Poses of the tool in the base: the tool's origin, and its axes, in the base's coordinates. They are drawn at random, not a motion.
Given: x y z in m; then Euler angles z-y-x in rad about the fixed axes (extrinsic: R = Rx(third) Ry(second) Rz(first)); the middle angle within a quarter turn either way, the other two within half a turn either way.
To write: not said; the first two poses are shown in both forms.
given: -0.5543 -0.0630 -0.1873 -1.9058 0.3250 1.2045
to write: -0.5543 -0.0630 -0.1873 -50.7 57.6 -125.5
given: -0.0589 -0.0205 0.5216 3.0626 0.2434 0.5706
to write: -0.0589 -0.0205 0.5216 -32.6 -14.2 -176.3
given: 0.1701 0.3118 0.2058 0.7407 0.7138 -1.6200
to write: 0.1701 0.3118 0.2058 -92.8 40.6 -42.8
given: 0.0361 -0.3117 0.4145 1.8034 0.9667 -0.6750
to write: 0.0361 -0.3117 0.4145 60.0 27.4 98.5
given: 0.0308 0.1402 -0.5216 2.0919 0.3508 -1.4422
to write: 0.0308 0.1402 -0.5216 77.2 56.9 149.0
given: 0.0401 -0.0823 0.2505 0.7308 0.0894 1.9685
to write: 0.0401 -0.0823 0.2505 120.2 -39.9 -14.9
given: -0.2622 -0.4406 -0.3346 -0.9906 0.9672 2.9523
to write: -0.2622 -0.4406 -0.3346 125.6 -16.6 71.1
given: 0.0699 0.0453 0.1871 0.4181 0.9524 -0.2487
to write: 0.0699 0.0453 0.1871 9.7 55.3 21.6
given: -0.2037 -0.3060 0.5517 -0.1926 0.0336 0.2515
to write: -0.2037 -0.3060 0.5517 13.8 4.6 -10.2
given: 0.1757 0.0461 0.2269 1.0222 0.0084 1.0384
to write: 0.1757 0.0461 0.2269 41.7 -47.1 40.0
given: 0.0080 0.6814 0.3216 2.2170 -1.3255 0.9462
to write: 0.0080 0.6814 0.3216 -81.4 -17.8 98.8
